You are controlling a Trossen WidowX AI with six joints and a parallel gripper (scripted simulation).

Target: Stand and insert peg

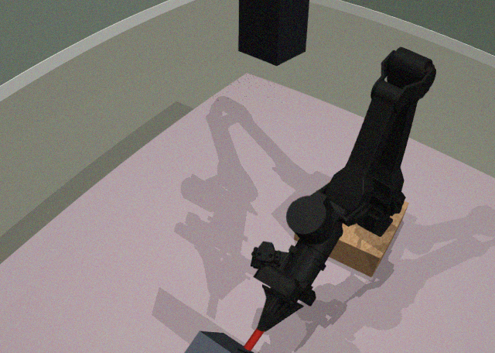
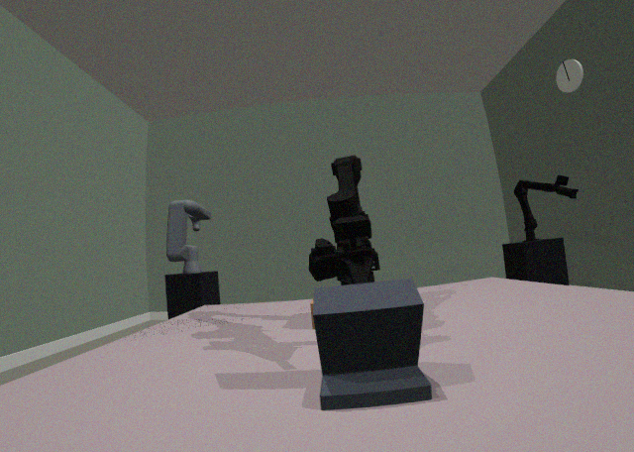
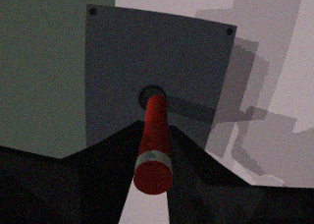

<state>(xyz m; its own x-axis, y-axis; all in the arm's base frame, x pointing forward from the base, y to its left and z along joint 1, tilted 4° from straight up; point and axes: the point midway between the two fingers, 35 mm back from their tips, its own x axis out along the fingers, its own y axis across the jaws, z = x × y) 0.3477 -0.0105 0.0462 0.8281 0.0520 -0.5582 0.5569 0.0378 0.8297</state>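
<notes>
Right now the red peg is 1 cm behind my gripper tip and 1 cm above it. Round my gripper tip: sloped panel: 7 cm ahead, 3 cm below.
</notes>
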